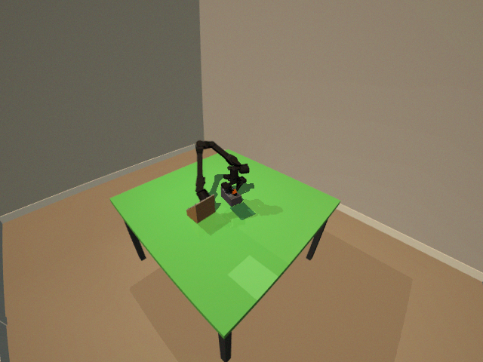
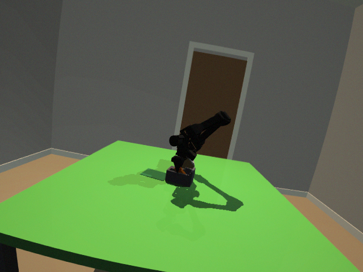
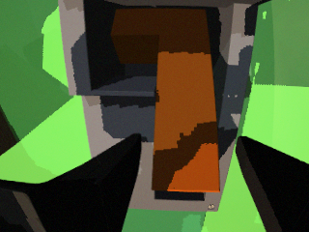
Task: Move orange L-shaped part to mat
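My gripper tip is 10 mm past the orange L-shaped part, 40 mm to the right of it and 30 mm above it. The rest, counted from my gripper tip: dark green mat 50 mm behind, 140 mm to the right, 80 mm below.
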